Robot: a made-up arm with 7 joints. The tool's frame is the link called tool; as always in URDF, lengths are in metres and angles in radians. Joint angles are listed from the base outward. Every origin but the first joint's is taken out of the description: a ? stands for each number. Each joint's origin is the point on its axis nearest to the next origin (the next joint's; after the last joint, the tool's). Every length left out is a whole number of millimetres.
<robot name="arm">
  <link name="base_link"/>
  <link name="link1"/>
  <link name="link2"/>
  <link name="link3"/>
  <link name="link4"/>
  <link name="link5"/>
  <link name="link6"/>
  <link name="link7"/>
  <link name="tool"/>
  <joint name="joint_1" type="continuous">
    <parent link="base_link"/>
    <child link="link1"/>
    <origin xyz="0 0 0" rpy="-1.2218 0 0"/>
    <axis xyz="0 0 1"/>
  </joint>
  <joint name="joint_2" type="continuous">
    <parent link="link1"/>
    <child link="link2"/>
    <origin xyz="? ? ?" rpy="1.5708 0 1.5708"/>
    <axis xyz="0 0 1"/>
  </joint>
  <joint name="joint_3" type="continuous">
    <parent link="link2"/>
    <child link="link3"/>
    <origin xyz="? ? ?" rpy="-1.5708 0 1.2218"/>
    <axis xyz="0 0 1"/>
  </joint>
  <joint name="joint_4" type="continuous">
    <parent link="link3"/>
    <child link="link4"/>
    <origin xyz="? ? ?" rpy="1.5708 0 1.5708"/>
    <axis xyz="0 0 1"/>
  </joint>
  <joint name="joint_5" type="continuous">
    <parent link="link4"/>
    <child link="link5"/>
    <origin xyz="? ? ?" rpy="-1.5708 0 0"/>
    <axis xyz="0 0 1"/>
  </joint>
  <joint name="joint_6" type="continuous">
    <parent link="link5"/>
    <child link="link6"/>
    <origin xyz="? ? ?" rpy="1.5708 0 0"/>
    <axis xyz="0 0 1"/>
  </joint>
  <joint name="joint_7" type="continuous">
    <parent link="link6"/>
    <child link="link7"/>
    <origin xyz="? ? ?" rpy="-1.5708 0 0"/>
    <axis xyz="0 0 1"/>
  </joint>
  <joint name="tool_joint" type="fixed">
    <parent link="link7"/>
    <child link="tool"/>
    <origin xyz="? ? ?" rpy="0 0 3.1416"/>
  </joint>
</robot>
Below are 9 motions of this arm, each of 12 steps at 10 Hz.
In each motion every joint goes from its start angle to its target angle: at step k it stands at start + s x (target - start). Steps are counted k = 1, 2, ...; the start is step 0. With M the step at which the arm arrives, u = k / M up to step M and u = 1 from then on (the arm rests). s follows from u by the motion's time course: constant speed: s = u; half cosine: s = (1 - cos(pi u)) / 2; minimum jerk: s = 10 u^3 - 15 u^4 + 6 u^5.
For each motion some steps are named. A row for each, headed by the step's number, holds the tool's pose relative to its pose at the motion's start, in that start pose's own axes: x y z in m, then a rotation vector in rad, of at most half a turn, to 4 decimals.
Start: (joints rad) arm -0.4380 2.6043 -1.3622 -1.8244 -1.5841 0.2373 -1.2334
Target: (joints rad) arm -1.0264 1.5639 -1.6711 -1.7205 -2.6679 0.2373 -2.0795
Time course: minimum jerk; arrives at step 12
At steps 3, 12:
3: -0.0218 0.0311 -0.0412 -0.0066 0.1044 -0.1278
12: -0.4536 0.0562 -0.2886 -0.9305 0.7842 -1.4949

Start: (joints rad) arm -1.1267 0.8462 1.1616 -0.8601 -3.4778 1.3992 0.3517
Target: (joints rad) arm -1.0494 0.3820 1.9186 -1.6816 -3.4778 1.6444 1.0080
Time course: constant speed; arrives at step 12
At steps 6, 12:
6: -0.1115 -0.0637 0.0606 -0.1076 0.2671 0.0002
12: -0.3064 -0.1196 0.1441 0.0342 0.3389 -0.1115

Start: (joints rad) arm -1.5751 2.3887 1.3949 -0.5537 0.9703 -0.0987 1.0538
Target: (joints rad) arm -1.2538 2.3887 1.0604 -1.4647 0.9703 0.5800 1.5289
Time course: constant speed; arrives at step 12
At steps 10, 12:
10: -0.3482 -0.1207 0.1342 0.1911 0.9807 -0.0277
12: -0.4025 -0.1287 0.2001 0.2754 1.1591 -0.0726

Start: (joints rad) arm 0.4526 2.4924 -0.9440 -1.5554 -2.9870 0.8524 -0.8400
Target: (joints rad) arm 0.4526 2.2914 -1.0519 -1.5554 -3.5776 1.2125 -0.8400
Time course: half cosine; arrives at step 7
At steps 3, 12:
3: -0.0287 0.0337 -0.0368 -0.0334 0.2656 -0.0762
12: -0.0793 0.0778 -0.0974 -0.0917 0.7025 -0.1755

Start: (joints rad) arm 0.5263 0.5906 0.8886 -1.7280 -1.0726 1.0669 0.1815
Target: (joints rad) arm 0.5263 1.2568 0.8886 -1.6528 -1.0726 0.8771 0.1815
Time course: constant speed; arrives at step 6
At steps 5, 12:
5: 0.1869 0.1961 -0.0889 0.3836 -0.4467 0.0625
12: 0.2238 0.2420 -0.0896 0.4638 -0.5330 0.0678

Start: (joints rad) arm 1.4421 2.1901 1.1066 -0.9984 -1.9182 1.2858 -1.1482
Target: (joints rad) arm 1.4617 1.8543 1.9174 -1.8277 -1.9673 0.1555 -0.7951
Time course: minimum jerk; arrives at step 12
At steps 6, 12:
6: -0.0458 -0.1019 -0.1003 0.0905 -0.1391 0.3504
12: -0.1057 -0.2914 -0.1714 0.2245 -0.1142 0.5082

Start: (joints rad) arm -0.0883 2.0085 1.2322 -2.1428 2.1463 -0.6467 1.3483
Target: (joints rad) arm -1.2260 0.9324 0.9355 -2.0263 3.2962 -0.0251 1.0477
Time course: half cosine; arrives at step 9
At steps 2, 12:
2: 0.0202 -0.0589 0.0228 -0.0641 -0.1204 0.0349
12: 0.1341 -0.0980 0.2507 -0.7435 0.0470 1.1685

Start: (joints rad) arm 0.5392 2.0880 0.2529 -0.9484 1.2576 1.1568 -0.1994
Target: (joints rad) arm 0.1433 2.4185 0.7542 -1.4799 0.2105 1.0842 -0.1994
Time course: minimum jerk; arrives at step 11
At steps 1, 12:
1: 0.0017 0.0001 0.0034 0.0055 -0.0063 -0.0035
12: -0.0289 -0.0201 0.5757 1.2450 -0.9221 -0.0925

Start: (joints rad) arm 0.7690 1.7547 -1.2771 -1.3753 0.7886 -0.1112 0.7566
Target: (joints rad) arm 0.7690 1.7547 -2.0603 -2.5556 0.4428 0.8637 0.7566
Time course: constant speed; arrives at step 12
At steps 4, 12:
4: -0.1071 -0.1542 0.0232 -0.1887 0.4574 -0.1362
12: -0.1810 -0.3972 0.2691 -0.5995 1.0835 -0.4373

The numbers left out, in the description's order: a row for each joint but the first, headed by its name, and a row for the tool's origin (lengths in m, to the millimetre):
joint_2: 0 0 0
joint_3: 0.403 -0.147 0
joint_4: 0 -0.048 0
joint_5: 0.047 -0.388 0
joint_6: 0 0 0
joint_7: 0 0 0
tool: 0 0 0

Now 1 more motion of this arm.
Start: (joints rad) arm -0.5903 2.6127 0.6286 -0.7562 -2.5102 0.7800 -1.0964
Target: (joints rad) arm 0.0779 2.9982 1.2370 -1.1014 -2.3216 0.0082 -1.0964
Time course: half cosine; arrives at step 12
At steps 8, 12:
8: -0.3460 -0.0979 -0.2631 0.1180 0.2256 0.4519
12: -0.4741 -0.1569 -0.2977 0.1947 0.3481 0.6252

